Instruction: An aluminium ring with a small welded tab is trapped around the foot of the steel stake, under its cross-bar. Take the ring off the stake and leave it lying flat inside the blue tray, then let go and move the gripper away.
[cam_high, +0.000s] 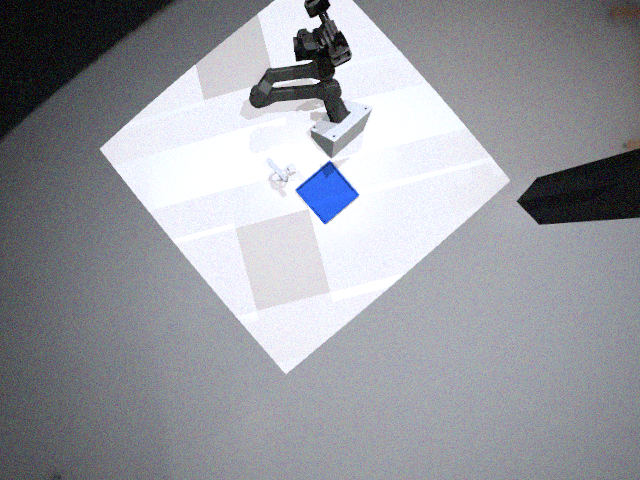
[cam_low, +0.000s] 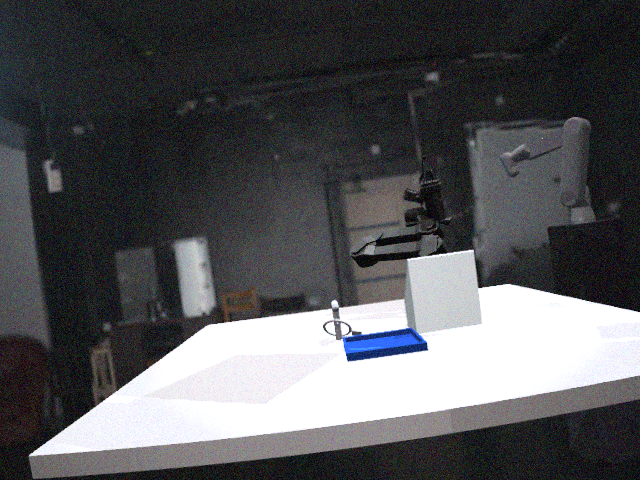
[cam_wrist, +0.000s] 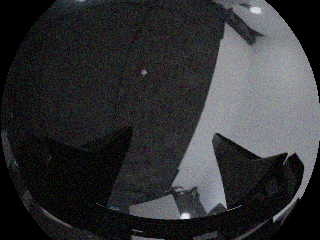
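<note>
Right now the aluminium ring is 47 cm below my gripper tip, 34 cm ahead of it and 6 cm to the left of it. Round my gripper tip: blue tray 49 cm below, 26 cm ahead, 25 cm to the left.
</note>
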